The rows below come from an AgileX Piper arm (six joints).
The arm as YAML. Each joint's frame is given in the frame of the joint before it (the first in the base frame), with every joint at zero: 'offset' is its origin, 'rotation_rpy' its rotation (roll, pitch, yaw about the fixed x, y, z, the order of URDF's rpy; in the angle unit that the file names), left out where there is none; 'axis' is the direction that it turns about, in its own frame. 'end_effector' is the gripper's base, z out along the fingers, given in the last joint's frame.
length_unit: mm
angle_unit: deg
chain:
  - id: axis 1
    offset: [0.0, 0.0, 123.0]
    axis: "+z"
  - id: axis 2
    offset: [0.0, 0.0, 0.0]
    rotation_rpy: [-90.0, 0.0, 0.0]
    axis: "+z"
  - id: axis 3
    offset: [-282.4, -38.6, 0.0]
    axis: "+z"
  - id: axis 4
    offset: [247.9, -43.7, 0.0]
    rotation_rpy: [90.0, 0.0, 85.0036]
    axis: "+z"
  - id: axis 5
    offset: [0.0, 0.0, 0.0]
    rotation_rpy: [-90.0, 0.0, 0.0]
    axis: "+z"
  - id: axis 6
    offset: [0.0, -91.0, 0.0]
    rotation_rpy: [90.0, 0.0, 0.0]
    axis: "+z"
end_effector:
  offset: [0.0, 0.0, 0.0]
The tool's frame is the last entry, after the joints.
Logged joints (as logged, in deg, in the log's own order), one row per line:
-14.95 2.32 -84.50 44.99 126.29 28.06
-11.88 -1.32 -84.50 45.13 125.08 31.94
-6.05 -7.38 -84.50 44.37 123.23 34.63
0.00 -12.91 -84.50 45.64 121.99 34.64
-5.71 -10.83 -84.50 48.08 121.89 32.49
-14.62 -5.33 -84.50 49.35 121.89 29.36
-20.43 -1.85 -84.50 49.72 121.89 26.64
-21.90 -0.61 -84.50 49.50 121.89 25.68
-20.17 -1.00 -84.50 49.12 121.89 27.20
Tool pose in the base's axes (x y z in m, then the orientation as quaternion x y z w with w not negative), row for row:
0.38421 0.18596 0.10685 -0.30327 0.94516 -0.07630 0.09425
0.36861 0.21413 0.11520 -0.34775 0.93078 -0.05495 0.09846
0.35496 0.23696 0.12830 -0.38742 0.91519 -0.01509 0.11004
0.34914 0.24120 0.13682 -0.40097 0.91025 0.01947 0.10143
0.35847 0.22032 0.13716 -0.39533 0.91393 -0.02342 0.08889
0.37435 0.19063 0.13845 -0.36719 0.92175 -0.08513 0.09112
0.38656 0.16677 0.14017 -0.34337 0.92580 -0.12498 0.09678
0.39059 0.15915 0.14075 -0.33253 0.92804 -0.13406 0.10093
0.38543 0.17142 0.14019 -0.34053 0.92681 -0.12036 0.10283
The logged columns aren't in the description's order. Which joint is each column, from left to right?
Columns, left to right: axis 4, axis 6, axis 3, axis 5, axis 2, axis 1.
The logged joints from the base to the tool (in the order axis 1, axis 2, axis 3, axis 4, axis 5, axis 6), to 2 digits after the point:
28.06 126.29 -84.50 -14.95 44.99 2.32
31.94 125.08 -84.50 -11.88 45.13 -1.32
34.63 123.23 -84.50 -6.05 44.37 -7.38
34.64 121.99 -84.50 0.00 45.64 -12.91
32.49 121.89 -84.50 -5.71 48.08 -10.83
29.36 121.89 -84.50 -14.62 49.35 -5.33
26.64 121.89 -84.50 -20.43 49.72 -1.85
25.68 121.89 -84.50 -21.90 49.50 -0.61
27.20 121.89 -84.50 -20.17 49.12 -1.00

